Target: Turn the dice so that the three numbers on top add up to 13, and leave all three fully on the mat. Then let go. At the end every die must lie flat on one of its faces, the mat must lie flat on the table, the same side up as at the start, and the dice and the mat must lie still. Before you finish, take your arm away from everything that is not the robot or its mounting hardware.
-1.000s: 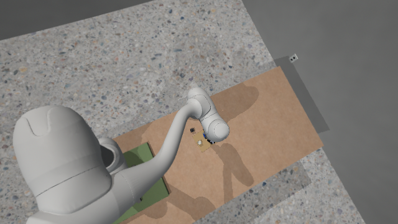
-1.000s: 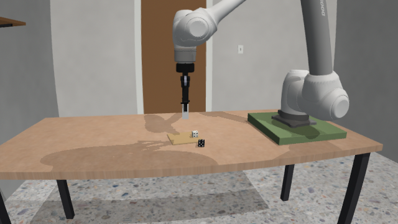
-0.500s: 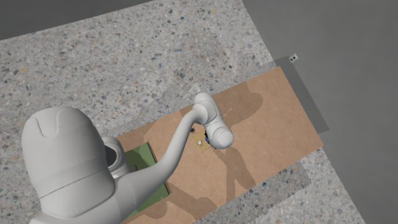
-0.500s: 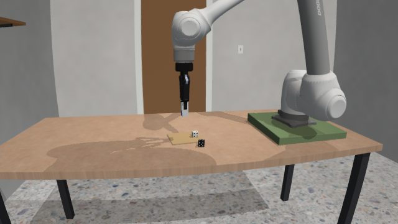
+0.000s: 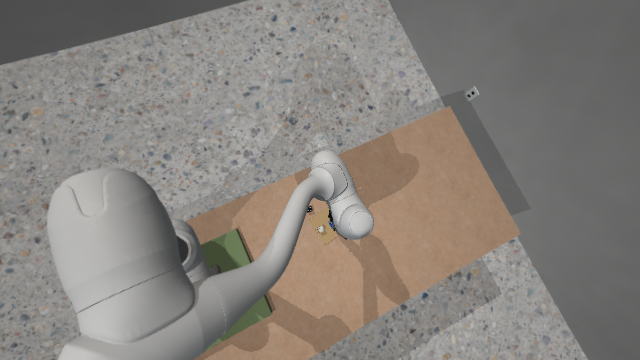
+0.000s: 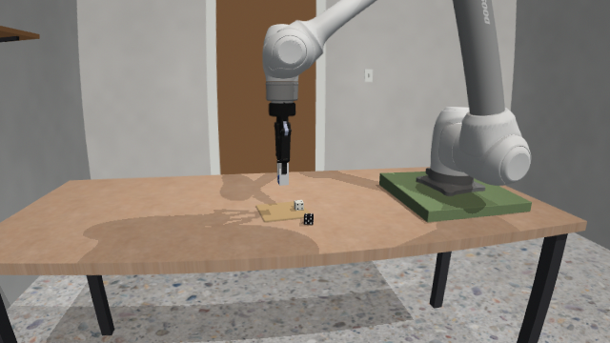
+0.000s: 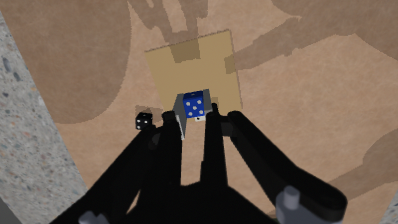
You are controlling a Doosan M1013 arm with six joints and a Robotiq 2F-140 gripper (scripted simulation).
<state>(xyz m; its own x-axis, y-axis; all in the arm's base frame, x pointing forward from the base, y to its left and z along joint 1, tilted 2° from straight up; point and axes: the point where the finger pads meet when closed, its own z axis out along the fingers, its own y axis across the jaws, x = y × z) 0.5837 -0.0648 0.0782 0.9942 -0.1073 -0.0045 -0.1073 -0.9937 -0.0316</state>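
Now: hand 12 cm above the tan mat. Round my hand: white die 10 cm below, 5 cm behind; then blue die 2 cm below; then black die 11 cm to the left, 11 cm below, 4 cm behind.
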